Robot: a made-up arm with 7 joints.
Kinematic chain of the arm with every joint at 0, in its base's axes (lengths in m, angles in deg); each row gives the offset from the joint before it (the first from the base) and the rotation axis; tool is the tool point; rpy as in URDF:
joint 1: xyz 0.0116 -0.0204 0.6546 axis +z
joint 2: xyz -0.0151 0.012 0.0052 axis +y
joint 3: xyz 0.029 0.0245 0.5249 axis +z
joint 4: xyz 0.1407 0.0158 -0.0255 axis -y
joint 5: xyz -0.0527 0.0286 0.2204 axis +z
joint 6: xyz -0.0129 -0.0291 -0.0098 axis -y
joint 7: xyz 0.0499 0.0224 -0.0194 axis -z
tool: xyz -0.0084 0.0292 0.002 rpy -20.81 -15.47 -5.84
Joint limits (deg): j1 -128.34..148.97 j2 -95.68..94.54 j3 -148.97..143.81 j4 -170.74..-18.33 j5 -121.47..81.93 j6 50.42..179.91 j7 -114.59..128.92
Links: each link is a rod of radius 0.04 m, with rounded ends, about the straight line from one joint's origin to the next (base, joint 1, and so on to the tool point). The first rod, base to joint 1, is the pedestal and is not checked.
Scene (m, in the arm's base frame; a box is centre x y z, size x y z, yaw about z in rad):
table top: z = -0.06
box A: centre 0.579 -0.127 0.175 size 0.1 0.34 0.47 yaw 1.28
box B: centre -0.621 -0.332 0 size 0.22 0.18 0.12 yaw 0.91
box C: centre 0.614 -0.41 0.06 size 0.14 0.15 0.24 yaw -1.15
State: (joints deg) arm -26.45 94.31 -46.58 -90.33 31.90 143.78 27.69
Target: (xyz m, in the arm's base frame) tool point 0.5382 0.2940 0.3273
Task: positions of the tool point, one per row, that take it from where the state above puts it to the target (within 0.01 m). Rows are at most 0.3 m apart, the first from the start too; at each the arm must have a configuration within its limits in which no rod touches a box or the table.
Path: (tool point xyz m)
1: 0.5096 -0.3843 0.3848
2: 0.5677 -0.2630 0.4839
3: 0.5790 -0.1270 0.5796
4: 0.6107 0.0852 0.4477
5: 0.5382 0.2939 0.3273

